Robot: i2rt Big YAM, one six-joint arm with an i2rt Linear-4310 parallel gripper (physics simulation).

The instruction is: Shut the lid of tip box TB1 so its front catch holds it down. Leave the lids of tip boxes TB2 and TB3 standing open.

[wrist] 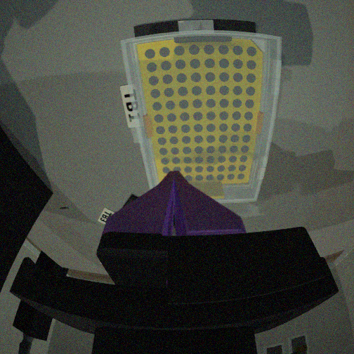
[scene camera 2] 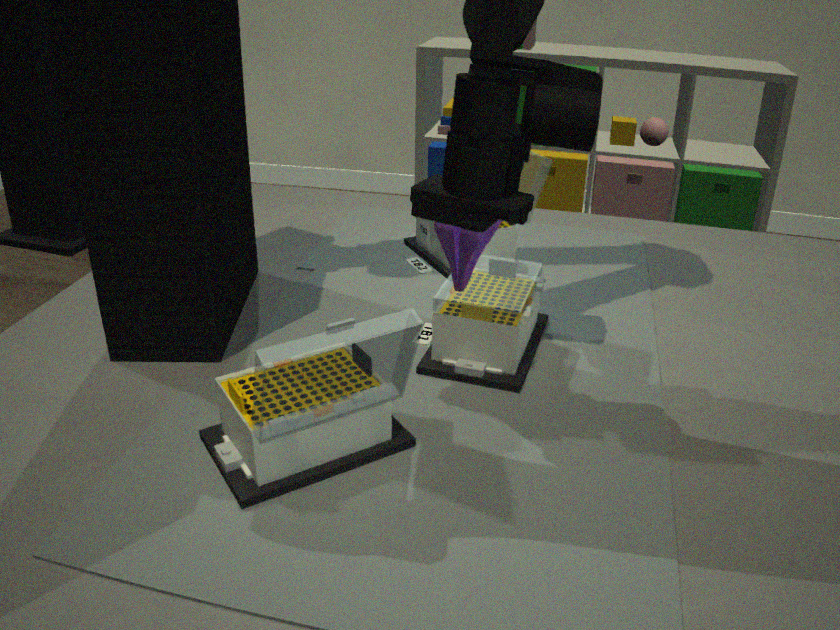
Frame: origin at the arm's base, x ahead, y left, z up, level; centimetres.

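Where they show: gripper, between the fingertips: [scene camera 2: 460,289].
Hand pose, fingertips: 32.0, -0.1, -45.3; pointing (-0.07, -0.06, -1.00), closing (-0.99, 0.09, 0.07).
Things, the pixels of their top centre, and the offset from my fingertips, as dx, dy, dz. "pt": a spot on its surface instead.
- Tip box TB1, centre of its top: [scene camera 2: 479,277] +1.1, +3.3, +0.0
- Tip box TB3, centre of its top: [scene camera 2: 295,370] -9.0, -17.5, -1.1
- Tip box TB2, a spot on its surface: [scene camera 2: 427,237] pt -11.2, +24.1, -5.1
- Label TB1, a spot on its surface: [scene camera 2: 425,332] pt -4.6, +3.4, -7.5
Tip box TB1 [scene camera 2: 478,342] [wrist: 205,102] stands in the middle, its clear lid lying over the yellow tip rack. The lid looks down or nearly down; whether the front catch holds it I cannot tell. My gripper [scene camera 2: 460,286] [wrist: 173,178] is shut and empty, its purple tips pointing down. In the scene view they overlap the left part of TB1's lid; contact cannot be made out. Tip box TB3 [scene camera 2: 325,437] stands at the near left with its clear lid standing open. Tip box TB2 [scene camera 2: 427,237] is behind, partly hidden by my gripper, with its lid [scene camera 2: 536,177] raised.
Label TB1 [scene camera 2: 425,332] [wrist: 130,106] lies left of its box. Label TB3 [wrist: 106,216] shows at the lower left of the wrist view. A large black block [scene camera 2: 176,189] stands at the left. A white shelf unit [scene camera 2: 637,56] with coloured bins stands at the back.
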